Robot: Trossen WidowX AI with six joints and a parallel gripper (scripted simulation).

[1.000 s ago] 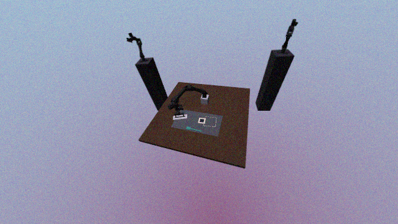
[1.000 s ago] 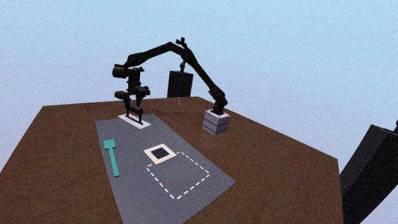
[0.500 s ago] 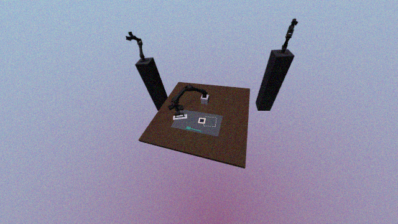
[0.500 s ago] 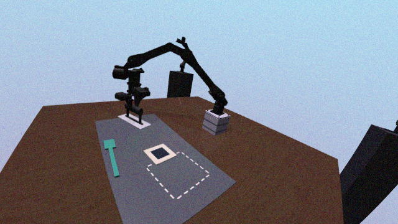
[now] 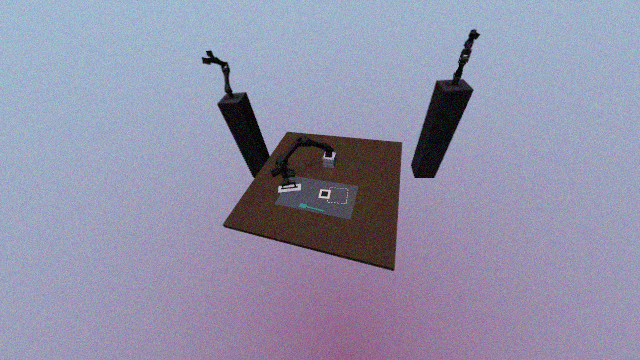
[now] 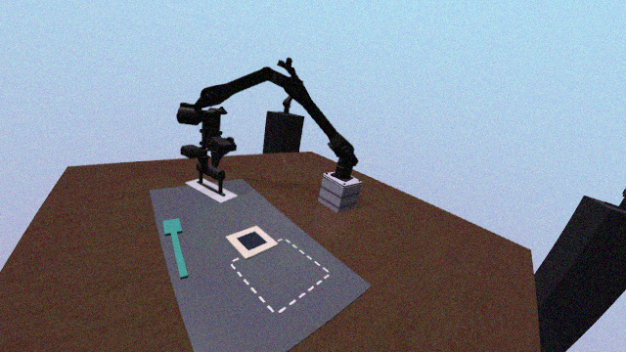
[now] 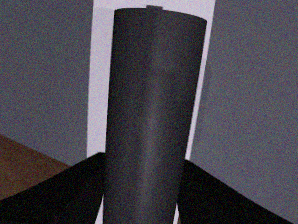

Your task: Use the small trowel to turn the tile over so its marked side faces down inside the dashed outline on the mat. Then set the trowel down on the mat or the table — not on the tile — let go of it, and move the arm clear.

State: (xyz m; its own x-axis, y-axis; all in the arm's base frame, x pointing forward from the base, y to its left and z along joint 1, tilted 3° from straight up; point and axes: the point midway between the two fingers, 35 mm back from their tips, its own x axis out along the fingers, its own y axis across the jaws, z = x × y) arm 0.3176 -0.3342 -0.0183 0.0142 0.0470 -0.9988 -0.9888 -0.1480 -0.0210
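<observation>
Right now my gripper tip is 70 mm short of the grey mat, 250 mm to the right of it and 80 mm above it. The rest, counted from my gripper tip: teal trowel 210 mm ahead, 200 mm to the left, 60 mm below; tile 70 mm ahead, 320 mm to the left, 60 mm below.
</observation>
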